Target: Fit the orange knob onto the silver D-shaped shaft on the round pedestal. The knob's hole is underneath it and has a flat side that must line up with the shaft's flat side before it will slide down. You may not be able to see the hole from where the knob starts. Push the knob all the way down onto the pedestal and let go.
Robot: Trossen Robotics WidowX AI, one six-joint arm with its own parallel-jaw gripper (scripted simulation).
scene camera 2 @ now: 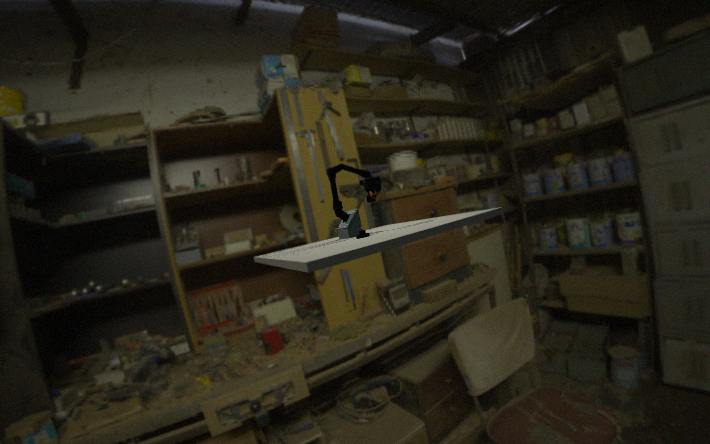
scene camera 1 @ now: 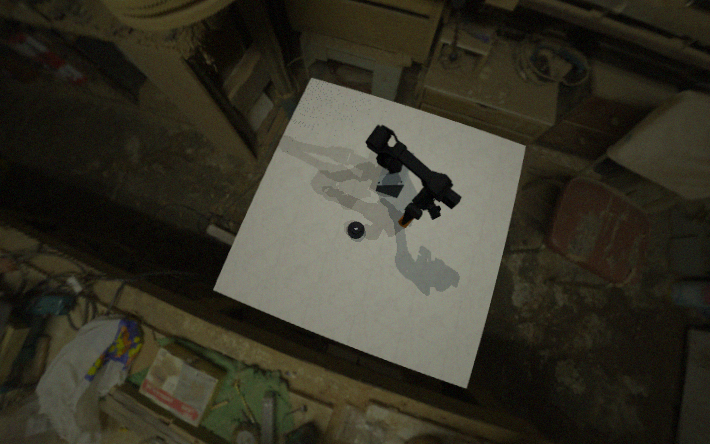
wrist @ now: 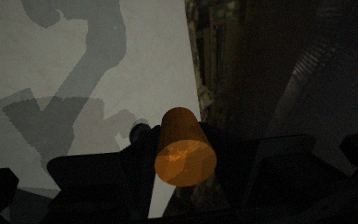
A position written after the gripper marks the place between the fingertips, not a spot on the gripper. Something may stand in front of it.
The gripper (scene camera 1: 403,222) holds an orange knob (wrist: 184,157).
The gripper also shows in the wrist view (wrist: 179,127).
